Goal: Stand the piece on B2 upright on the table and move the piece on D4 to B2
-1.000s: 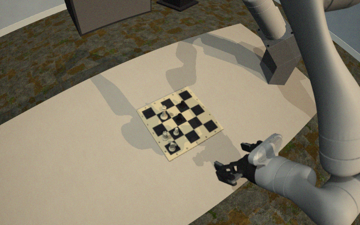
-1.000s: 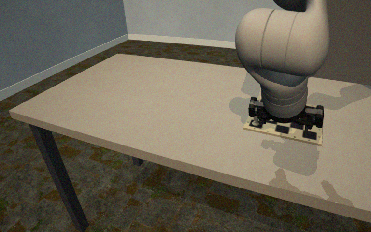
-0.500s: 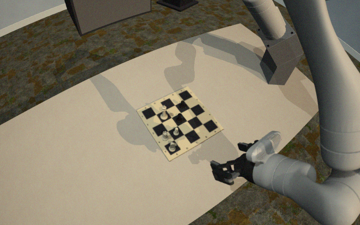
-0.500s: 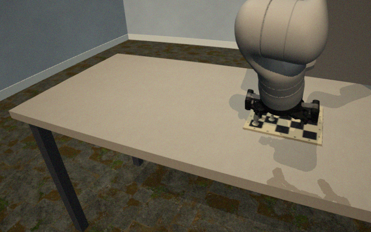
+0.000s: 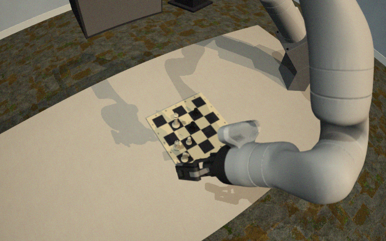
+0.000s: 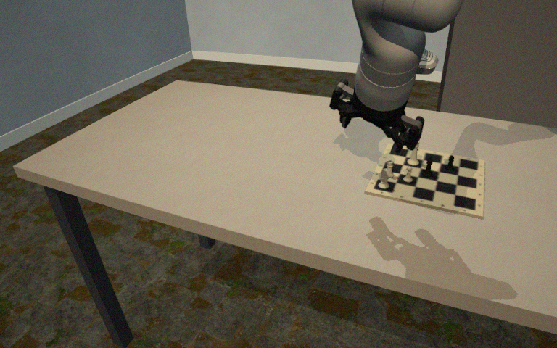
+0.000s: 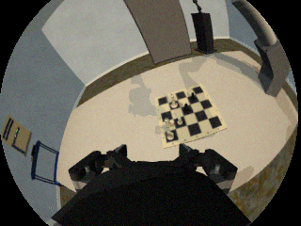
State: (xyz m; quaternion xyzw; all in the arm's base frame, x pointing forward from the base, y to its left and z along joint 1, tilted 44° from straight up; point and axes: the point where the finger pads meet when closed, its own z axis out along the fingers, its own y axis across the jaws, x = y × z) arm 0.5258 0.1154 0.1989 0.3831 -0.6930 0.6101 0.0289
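My hand is 190 mm past the black pawn, 140 mm to the left of it and 130 mm above it. Also, from my hand: chessboard: 150 mm below, 140 mm behind, 110 mm to the right; white king: 160 mm to the right, 120 mm behind, 110 mm below; white pawn: 130 mm below, 90 mm to the right, 90 mm behind.
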